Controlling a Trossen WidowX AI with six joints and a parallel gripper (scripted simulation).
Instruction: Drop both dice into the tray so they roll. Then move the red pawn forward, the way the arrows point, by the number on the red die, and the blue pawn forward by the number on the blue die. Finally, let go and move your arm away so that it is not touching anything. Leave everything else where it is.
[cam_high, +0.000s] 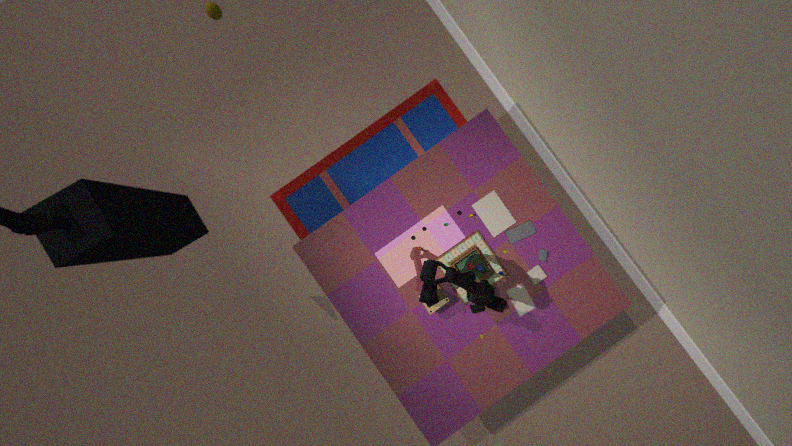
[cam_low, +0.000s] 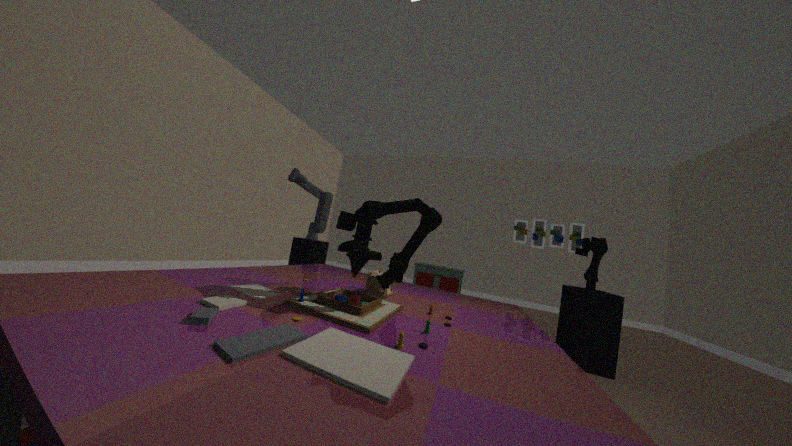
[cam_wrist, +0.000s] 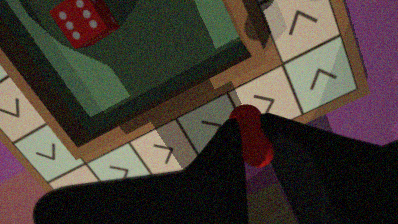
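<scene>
My gripper tip is 20 cm short of the blue pawn, 6 cm above it and 5 cm to the left of it. From my gripper tip the other things lie so: green pawn 32 cm to the left, 9 cm ahead, 8 cm below; green tray 8 cm below, 8 cm ahead, 5 cm to the left; yellow pawn 29 cm to the left, 23 cm ahead, 8 cm below.
</scene>
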